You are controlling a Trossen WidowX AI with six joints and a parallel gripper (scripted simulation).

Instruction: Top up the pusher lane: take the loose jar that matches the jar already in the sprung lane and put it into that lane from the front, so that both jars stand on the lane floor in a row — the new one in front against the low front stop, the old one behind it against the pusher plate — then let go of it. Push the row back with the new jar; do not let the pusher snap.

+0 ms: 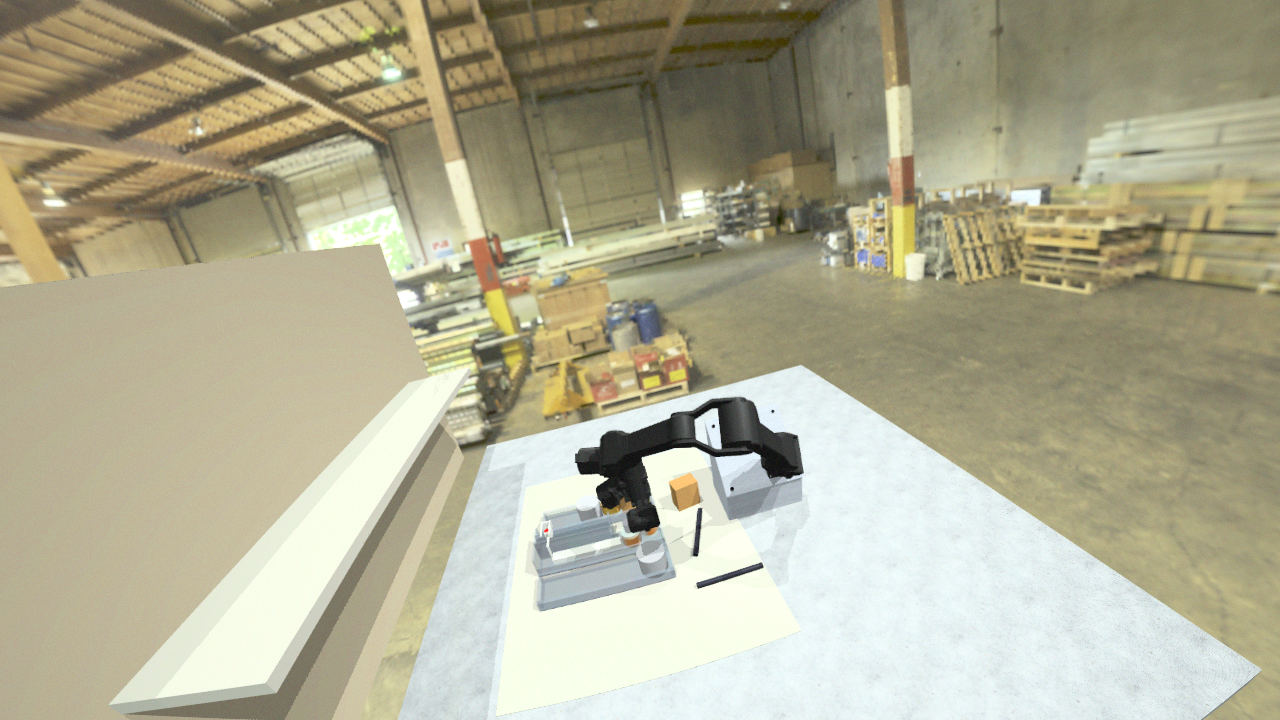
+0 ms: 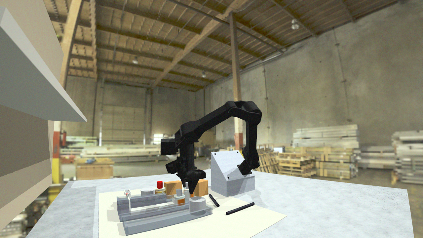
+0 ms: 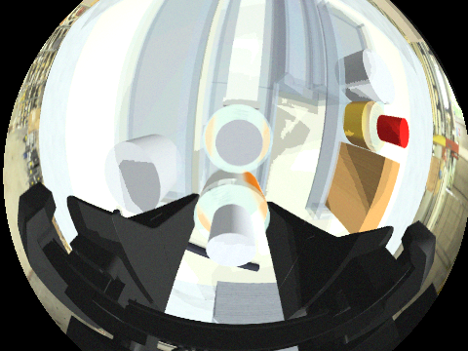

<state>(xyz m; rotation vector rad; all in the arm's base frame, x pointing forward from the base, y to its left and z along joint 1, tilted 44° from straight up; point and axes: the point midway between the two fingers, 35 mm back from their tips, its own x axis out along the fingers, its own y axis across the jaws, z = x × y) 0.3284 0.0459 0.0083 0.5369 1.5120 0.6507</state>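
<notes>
Now: the brown box 13 cm to the right of my gripper tip, 2 cm below it and 2 cm ahead of it. The rest, counted from my gripper tip: white pusher plate: 15 cm ahead, 2 cm to the right, 1 cm below; grey lane rack: 15 cm ahead, 4 cm below, 1 cm to the right.
</notes>
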